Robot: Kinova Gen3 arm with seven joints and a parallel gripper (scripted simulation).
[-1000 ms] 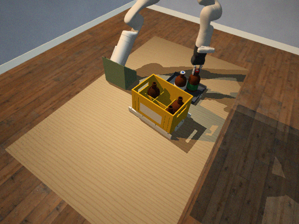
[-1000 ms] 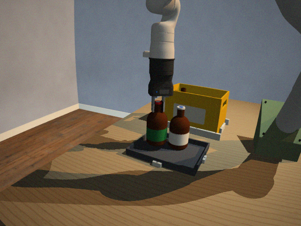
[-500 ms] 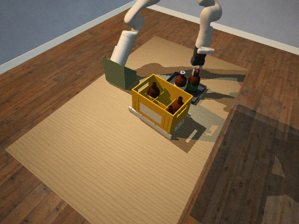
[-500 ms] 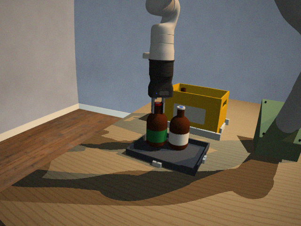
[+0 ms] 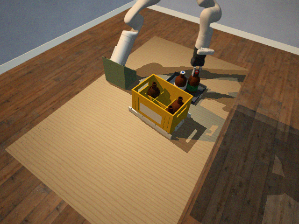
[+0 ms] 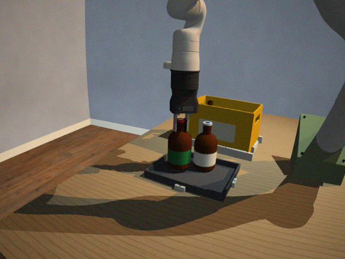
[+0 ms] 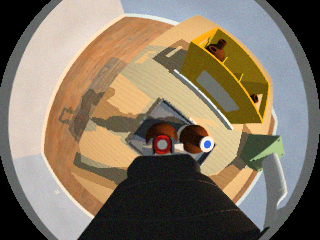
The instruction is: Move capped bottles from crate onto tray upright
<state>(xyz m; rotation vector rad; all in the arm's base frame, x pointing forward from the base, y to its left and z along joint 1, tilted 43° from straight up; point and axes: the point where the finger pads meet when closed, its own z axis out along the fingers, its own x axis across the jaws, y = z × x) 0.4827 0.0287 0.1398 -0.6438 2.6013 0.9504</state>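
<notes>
My hand is 70 mm past the white-label bottle, 70 mm above it and 40 mm to the left of it. From my hand the other things lie so: yellow crate 280 mm to the right, 110 mm behind, 70 mm below; dark tray 140 mm below, 50 mm behind, 10 mm to the left.
</notes>
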